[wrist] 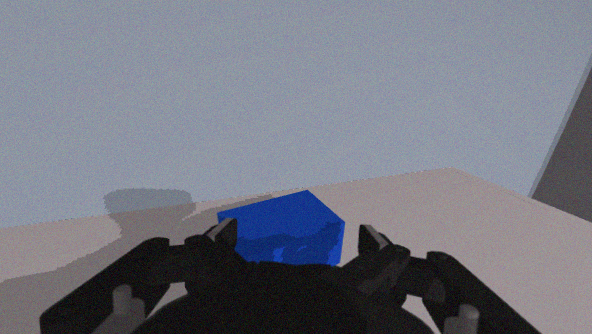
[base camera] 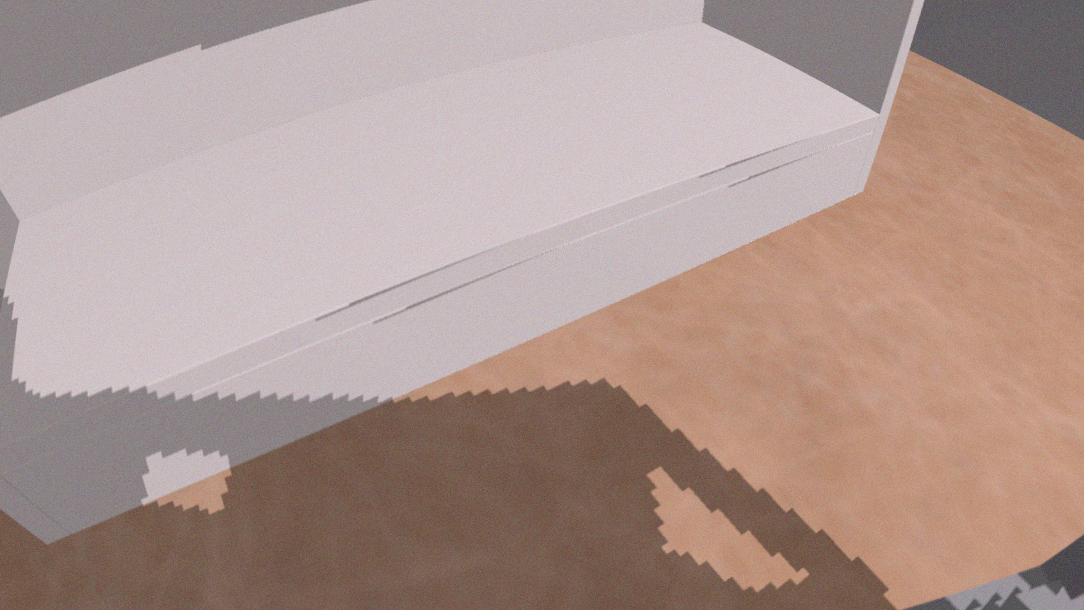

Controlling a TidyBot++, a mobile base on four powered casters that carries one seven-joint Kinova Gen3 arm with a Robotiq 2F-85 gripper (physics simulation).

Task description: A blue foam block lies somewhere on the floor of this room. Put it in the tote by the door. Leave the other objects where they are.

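Frame: origin at the arm's base, x right, y ahead, z up, level; millimetres.
Where they show: gripper, fingertip midpoint: [wrist: 297,234].
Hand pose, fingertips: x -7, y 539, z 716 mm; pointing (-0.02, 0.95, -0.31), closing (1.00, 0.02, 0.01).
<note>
After its pixels a point has its place.
The blue foam block [wrist: 280,220] {x -22, y 563, z 710 mm} lies on the pale surface [wrist: 450,225] {x 171, y 638, z 664 mm} in the wrist view, close to its back edge. My gripper [wrist: 297,234] {x -7, y 539, z 716 mm} is open and empty. The block shows beyond and between its fingertips, nearer the left one, which overlaps the block's left side. The block's lower part is hidden by the gripper body, and a shadow falls across its front. I cannot tell how far the fingertips are from it. The block, the gripper and the tote do not show in the base camera view.
A plain blue-grey surface [wrist: 300,90] {x -18, y 744, z 801 mm} rises behind the block. A dark area [wrist: 572,165] {x 765, y 1035, z 621 mm} stands at the right edge of the wrist view. In the base camera view a large white open-fronted unit [base camera: 629,265] {x 103, y 456, z -361 mm} stands on the brown floor [base camera: 947,341] {x 373, y 370, z -396 mm}, with a broad shadow before it.
</note>
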